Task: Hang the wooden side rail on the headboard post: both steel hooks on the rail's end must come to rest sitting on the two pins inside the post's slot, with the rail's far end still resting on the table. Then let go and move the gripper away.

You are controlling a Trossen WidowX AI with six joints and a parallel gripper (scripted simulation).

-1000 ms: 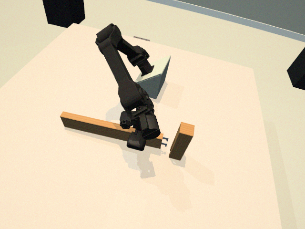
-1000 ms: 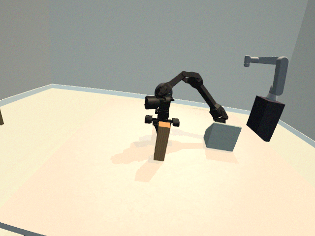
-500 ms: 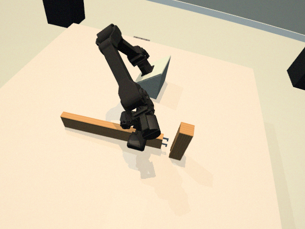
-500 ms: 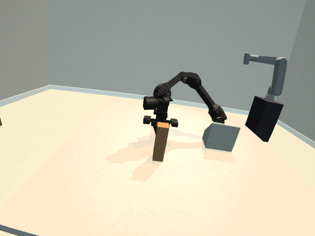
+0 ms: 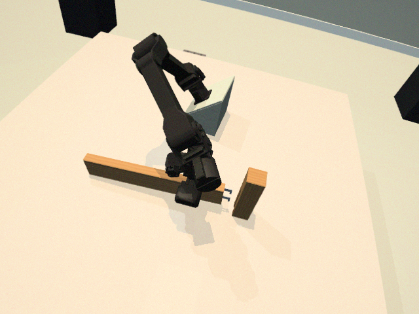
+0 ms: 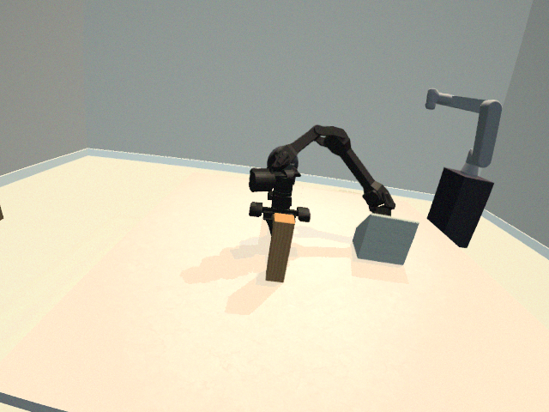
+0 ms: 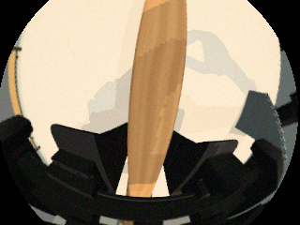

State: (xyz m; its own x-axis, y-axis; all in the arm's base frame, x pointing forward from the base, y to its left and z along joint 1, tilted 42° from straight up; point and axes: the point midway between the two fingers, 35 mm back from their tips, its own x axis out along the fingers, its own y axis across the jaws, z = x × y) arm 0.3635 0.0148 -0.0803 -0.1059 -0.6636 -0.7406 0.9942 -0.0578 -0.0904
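My gripper tip is 150 mm to the right of the headboard post and 40 mm below it.
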